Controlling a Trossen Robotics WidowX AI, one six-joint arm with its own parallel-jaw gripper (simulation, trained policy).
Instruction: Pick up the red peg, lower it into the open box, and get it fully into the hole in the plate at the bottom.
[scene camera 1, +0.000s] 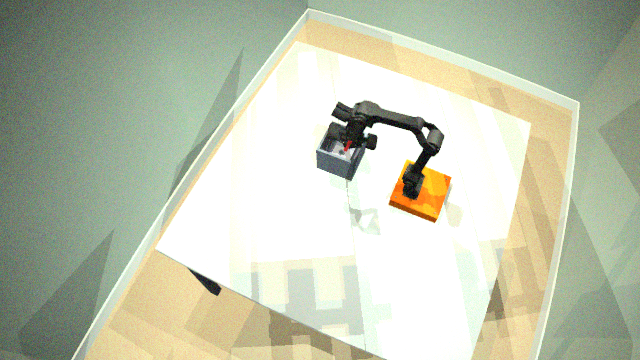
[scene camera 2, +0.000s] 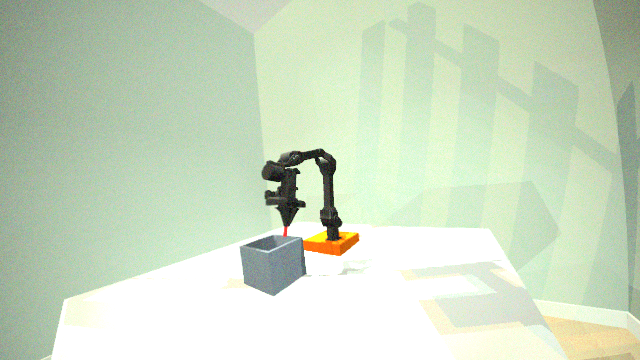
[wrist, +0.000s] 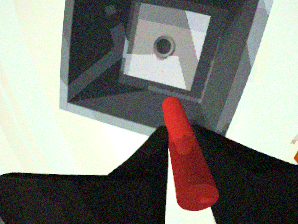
Labels:
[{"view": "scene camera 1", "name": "my gripper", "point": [347, 147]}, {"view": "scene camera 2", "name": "my gripper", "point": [286, 227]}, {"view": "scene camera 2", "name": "grey box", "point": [270, 264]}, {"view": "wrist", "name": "my gripper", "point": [177, 132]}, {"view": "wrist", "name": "red peg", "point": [193, 183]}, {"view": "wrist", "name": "plate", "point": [145, 57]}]

